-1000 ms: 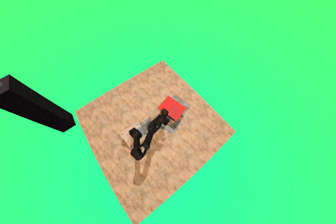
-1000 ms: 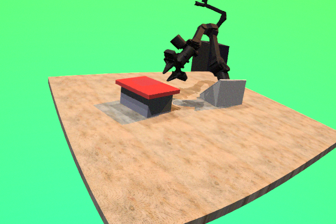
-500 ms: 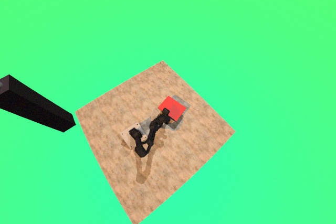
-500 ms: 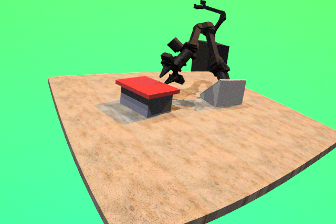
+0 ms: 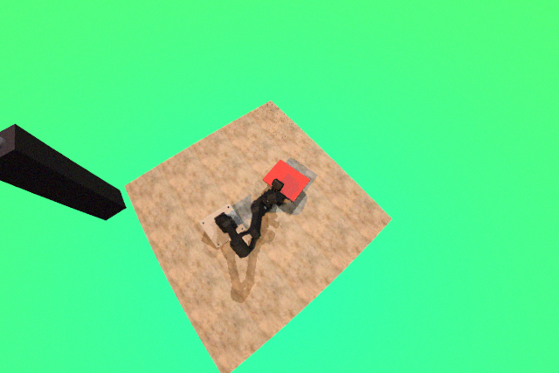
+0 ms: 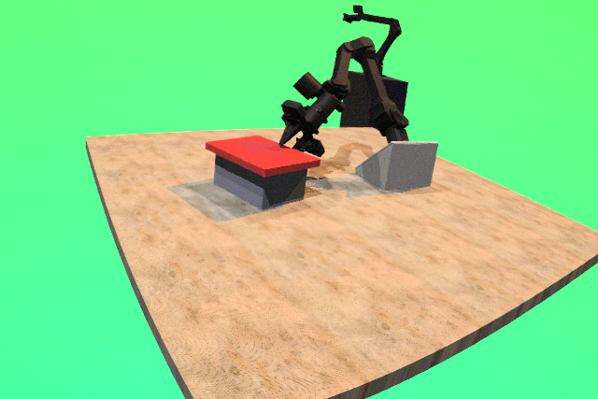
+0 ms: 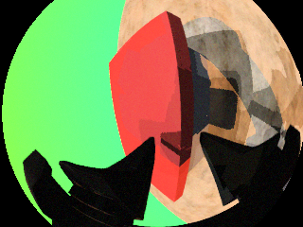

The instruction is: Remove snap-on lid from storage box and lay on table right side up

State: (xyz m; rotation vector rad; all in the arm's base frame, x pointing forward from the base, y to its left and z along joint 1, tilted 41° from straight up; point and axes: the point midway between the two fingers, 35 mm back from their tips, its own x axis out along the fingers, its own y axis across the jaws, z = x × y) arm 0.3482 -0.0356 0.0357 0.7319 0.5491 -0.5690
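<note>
Now: gripper tip 70 mm short of the flat red lid, 20 mm to the right of it and 10 mm below it. The rest, counted from my gripper tip: grey storage box 70 mm ahead, 20 mm to the left, 40 mm below.
</note>
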